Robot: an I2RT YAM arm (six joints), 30 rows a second.
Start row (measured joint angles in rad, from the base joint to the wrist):
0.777, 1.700, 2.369, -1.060, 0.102, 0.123
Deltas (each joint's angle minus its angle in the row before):
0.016, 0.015, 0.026, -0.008, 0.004, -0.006
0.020, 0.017, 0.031, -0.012, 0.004, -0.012
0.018, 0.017, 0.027, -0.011, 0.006, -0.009
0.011, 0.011, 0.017, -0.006, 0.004, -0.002
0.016, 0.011, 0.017, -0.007, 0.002, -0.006
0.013, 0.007, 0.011, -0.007, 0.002, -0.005
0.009, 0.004, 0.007, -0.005, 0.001, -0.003
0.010, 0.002, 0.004, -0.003, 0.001, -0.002
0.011, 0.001, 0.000, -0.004, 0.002, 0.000
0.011, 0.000, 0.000, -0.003, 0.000, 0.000
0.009, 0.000, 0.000, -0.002, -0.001, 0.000
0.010, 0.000, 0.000, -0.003, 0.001, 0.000
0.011, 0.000, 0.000, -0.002, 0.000, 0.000
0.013, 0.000, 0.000, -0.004, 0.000, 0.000
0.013, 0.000, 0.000, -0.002, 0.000, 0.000
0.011, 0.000, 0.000, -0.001, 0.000, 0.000
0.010, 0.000, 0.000, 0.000, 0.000, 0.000
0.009, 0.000, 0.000, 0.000, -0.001, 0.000
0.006, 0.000, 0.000, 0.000, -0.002, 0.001
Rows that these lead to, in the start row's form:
0.793, 1.715, 2.395, -1.068, 0.106, 0.117
0.813, 1.732, 2.426, -1.080, 0.110, 0.105
0.831, 1.749, 2.453, -1.091, 0.116, 0.096
0.842, 1.760, 2.470, -1.097, 0.120, 0.094
0.858, 1.771, 2.487, -1.104, 0.122, 0.088
0.871, 1.778, 2.498, -1.111, 0.124, 0.083
0.880, 1.782, 2.505, -1.116, 0.125, 0.080
0.890, 1.784, 2.509, -1.119, 0.126, 0.078
0.901, 1.785, 2.509, -1.123, 0.128, 0.078
0.912, 1.785, 2.509, -1.126, 0.128, 0.078
0.921, 1.785, 2.509, -1.128, 0.127, 0.078
0.931, 1.785, 2.509, -1.131, 0.128, 0.078
0.942, 1.785, 2.509, -1.133, 0.128, 0.078
0.955, 1.785, 2.509, -1.137, 0.128, 0.078
0.968, 1.785, 2.509, -1.139, 0.128, 0.078
0.979, 1.785, 2.509, -1.140, 0.128, 0.078
0.989, 1.785, 2.509, -1.140, 0.128, 0.078
0.998, 1.785, 2.509, -1.140, 0.127, 0.078
1.004, 1.785, 2.509, -1.140, 0.125, 0.079

